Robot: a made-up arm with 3 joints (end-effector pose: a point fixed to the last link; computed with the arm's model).
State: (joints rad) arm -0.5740 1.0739 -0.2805
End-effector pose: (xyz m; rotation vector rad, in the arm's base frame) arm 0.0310 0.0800 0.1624 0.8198 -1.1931 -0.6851
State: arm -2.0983 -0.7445 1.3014
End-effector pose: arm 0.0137 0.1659 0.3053 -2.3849 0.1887 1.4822
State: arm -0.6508 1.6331 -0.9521
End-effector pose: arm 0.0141 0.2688 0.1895 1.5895 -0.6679 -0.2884
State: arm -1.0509 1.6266 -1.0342
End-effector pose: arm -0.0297 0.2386 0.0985 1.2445 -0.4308 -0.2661
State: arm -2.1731 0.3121 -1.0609
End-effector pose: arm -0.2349 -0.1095 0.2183 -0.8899 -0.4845 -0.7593
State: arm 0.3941 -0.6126 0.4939
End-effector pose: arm -0.1906 -0.0464 0.1744 -0.1984 -0.5515 -0.9572
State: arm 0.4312 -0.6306 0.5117
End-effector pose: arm -0.1900 -0.0459 0.1729 -0.1833 -0.5453 -0.9533
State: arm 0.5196 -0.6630 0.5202
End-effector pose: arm -0.1901 -0.0396 0.1642 -0.1194 -0.5214 -0.9686
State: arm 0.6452 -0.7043 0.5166
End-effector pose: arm -0.1903 -0.0271 0.1504 -0.0149 -0.4828 -0.9976
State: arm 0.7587 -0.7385 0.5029
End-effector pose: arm -0.1901 -0.0127 0.1379 0.0889 -0.4442 -1.0264
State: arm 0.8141 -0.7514 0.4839
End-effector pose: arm -0.1903 -0.0030 0.1311 0.1497 -0.4202 -1.0475
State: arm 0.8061 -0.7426 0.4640
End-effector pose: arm -0.1912 -0.0001 0.1298 0.1587 -0.4143 -1.0607
